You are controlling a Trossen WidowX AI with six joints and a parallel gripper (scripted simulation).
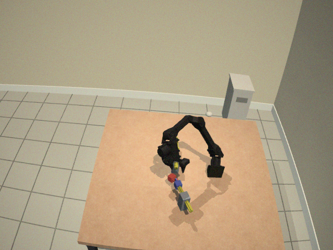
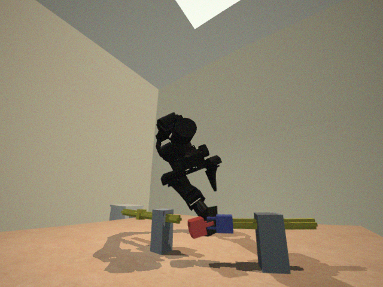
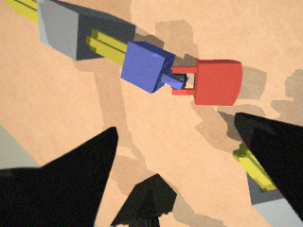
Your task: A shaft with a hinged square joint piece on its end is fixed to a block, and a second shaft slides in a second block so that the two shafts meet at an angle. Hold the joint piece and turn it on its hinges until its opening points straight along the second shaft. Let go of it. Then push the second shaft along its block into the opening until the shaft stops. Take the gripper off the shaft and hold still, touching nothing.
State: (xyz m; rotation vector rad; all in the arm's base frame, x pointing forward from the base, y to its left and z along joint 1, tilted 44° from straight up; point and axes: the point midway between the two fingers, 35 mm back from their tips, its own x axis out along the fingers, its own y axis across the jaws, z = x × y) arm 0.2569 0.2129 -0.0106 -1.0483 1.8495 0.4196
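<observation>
Now: the red joint piece 7 cm below my gripper tip and 3 cm ahead of it.
</observation>
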